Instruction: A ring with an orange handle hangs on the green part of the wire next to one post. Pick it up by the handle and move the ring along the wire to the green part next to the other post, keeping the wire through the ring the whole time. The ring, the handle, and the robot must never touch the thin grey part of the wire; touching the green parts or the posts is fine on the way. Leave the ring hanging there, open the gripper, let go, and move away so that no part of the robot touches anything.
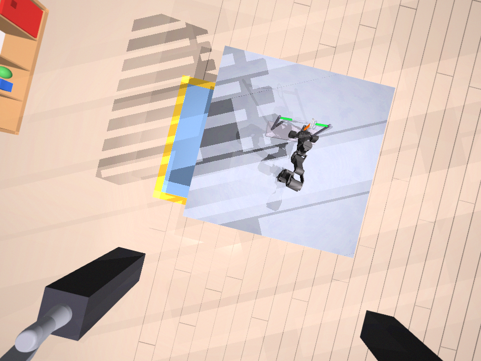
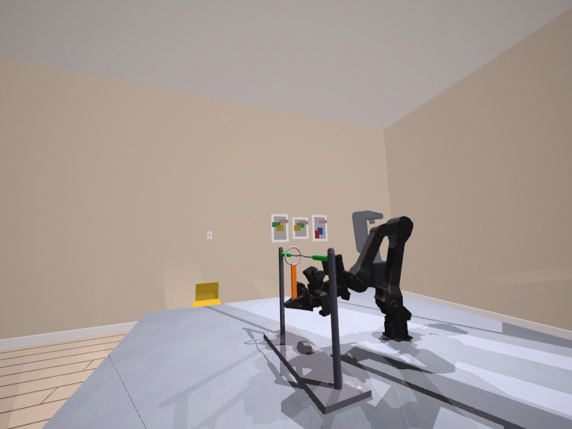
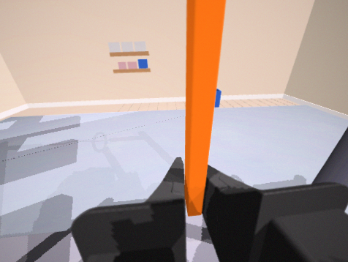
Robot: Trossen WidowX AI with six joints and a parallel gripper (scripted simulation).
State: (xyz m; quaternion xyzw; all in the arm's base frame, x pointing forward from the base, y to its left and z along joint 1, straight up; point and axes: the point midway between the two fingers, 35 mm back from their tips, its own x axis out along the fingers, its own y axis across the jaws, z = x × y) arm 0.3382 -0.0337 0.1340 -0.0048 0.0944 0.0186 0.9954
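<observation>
Right now the ring with orange handle is 100 mm above my gripper tip and 30 mm behind it.
</observation>
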